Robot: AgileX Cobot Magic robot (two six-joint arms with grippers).
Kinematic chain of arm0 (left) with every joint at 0, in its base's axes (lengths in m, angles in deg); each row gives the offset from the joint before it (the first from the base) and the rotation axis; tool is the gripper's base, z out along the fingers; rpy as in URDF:
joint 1: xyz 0 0 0.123 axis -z
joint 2: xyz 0 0 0 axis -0.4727 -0.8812 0
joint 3: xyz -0.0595 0.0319 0.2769 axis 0.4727 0.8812 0
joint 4: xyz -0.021 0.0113 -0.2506 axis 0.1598 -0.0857 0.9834
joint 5: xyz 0 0 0 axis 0.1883 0.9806 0.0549
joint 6: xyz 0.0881 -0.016 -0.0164 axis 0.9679 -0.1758 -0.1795
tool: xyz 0 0 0 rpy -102.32 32.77 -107.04
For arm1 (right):
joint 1: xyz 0 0 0.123 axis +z
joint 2: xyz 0 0 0 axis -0.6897 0.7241 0
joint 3: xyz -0.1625 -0.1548 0.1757 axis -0.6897 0.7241 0
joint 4: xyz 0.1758 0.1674 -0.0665 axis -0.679 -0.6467 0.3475
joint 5: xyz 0 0 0 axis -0.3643 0.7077 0.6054
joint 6: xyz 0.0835 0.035 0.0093 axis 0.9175 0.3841 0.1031
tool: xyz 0 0 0 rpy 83.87 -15 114.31
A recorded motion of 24 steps. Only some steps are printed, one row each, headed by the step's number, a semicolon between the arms.
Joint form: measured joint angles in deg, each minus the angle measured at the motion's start. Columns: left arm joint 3, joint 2, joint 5, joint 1, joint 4, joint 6; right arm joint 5, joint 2, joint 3, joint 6, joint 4, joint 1.
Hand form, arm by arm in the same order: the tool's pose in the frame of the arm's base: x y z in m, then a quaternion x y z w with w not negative. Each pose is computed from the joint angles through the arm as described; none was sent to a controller.
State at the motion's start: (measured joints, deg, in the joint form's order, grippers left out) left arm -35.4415 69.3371 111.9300 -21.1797 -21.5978 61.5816; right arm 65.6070 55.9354 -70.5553 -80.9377 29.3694 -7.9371
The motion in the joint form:
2: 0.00 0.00 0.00 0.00 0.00 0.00; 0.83 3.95 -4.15 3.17 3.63 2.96
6: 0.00 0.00 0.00 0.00 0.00 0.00; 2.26 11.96 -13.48 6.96 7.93 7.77
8: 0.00 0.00 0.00 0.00 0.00 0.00; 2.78 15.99 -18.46 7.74 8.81 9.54
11: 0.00 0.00 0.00 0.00 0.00 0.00; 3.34 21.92 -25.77 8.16 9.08 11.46
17: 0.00 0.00 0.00 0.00 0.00 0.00; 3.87 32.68 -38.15 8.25 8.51 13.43
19: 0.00 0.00 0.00 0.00 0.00 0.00; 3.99 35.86 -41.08 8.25 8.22 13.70
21: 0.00 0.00 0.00 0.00 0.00 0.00; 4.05 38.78 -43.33 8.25 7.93 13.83
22: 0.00 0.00 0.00 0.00 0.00 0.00; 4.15 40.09 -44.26 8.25 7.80 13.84
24: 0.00 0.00 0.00 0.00 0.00 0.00; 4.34 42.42 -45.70 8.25 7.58 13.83
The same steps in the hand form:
2: 0.0519 -0.0040 0.1703 0.08020 0.80469 0.00251 0.58825; 0.2791 0.2309 0.3466 -0.34193 0.83250 0.15848 0.40609
6: 0.0519 -0.0040 0.1703 0.08020 0.80469 0.00251 0.58825; 0.2894 0.2775 0.3437 -0.36822 0.82276 0.15832 0.40302
8: 0.0519 -0.0040 0.1703 0.08020 0.80469 0.00251 0.58825; 0.2949 0.2996 0.3422 -0.37831 0.81648 0.16226 0.40486
11: 0.0519 -0.0040 0.1703 0.08020 0.80469 0.00251 0.58825; 0.3037 0.3294 0.3378 -0.38882 0.80807 0.17099 0.40817
17: 0.0519 -0.0040 0.1703 0.08020 0.80469 0.00251 0.58825; 0.3220 0.3750 0.3185 -0.39827 0.79864 0.18571 0.41117
19: 0.0519 -0.0040 0.1703 0.08020 0.80469 0.00251 0.58825; 0.3279 0.3859 0.3072 -0.39975 0.79948 0.18765 0.40720
21: 0.0519 -0.0040 0.1703 0.08020 0.80469 0.00251 0.58825; 0.3336 0.3947 0.2937 -0.40080 0.80209 0.18798 0.40085
22: 0.0519 -0.0040 0.1703 0.08020 0.80469 0.00251 0.58825; 0.3363 0.3982 0.2870 -0.40119 0.80393 0.18749 0.39697
24: 0.0519 -0.0040 0.1703 0.08020 0.80469 0.00251 0.58825; 0.3409 0.4038 0.2735 -0.40205 0.80804 0.18574 0.38850

